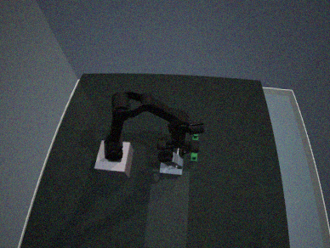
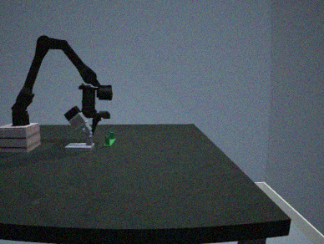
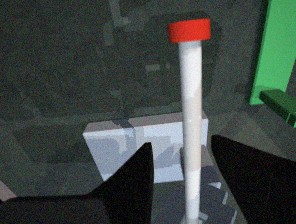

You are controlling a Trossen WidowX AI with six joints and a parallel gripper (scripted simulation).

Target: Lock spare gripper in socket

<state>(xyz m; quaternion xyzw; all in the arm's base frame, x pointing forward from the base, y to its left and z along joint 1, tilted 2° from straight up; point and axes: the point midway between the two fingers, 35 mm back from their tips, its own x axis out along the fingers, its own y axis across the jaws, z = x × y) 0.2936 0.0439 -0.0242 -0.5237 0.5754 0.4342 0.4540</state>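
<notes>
Now: the grey mount socket 10 mm behind my gripper tip and 40 mm to the right of it. From my gripper tip the other things lie so: green rest (90 mm ahead, 60 mm to the left, 30 mm below); then spare gripper (30 mm behind, 50 mm to the right, 70 mm above).
</notes>
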